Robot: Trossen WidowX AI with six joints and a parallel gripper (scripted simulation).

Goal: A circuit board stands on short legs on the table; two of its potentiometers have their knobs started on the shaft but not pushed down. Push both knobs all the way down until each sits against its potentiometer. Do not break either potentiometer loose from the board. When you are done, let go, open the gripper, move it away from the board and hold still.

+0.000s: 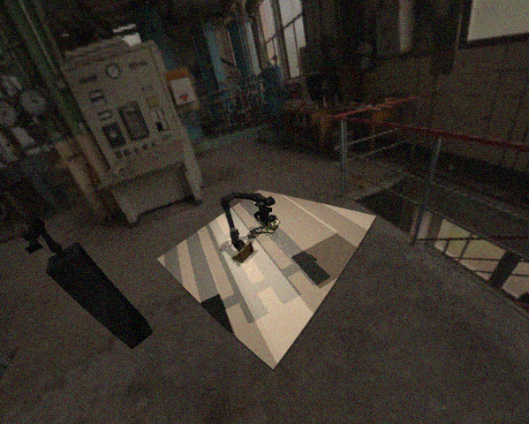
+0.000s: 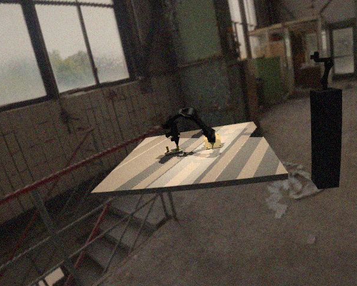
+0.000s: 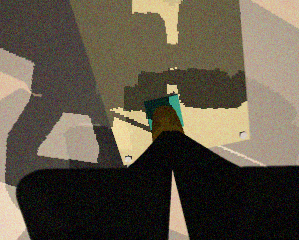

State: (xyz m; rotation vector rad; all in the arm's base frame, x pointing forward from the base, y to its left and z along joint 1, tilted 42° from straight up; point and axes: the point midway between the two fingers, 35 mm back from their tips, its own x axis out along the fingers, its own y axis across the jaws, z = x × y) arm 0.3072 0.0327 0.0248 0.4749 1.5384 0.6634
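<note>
My gripper tip is 20 mm above the knob.
</note>
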